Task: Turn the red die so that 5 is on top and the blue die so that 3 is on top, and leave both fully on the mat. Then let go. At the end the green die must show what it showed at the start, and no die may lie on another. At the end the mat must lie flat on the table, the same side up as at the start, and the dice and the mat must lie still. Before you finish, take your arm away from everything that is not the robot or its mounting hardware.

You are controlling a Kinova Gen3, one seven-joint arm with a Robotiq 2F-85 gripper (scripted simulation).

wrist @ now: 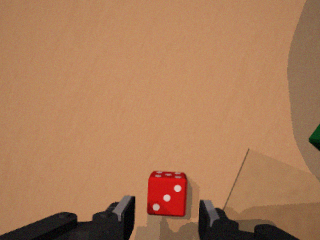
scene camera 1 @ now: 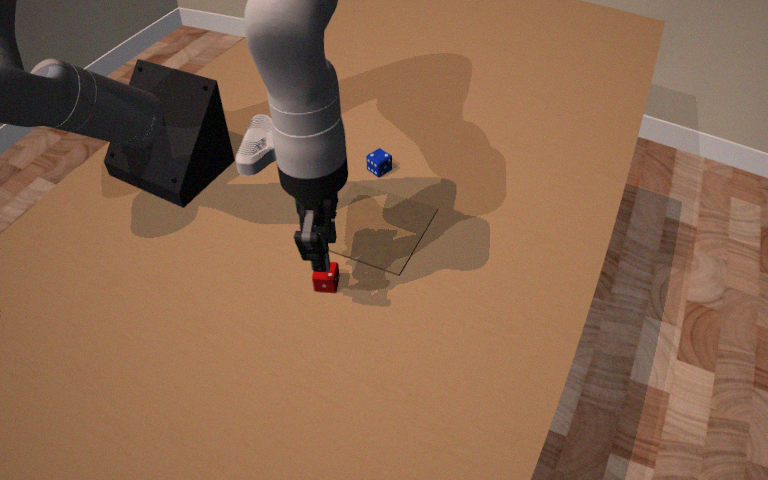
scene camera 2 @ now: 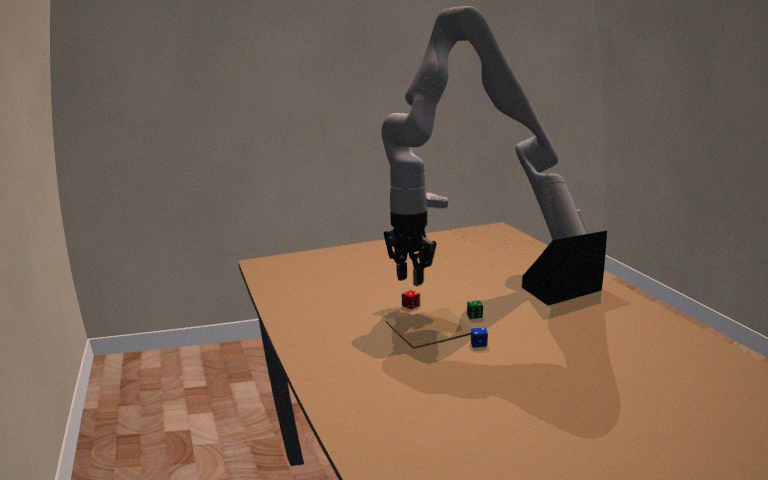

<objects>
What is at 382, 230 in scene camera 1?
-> A thin mat.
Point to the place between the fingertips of my gripper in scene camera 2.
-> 410, 282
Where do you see a red die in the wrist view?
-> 167, 191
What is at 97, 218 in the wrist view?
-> My gripper.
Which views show my gripper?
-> The wrist view, scene camera 1 and scene camera 2: all of them.
</objects>
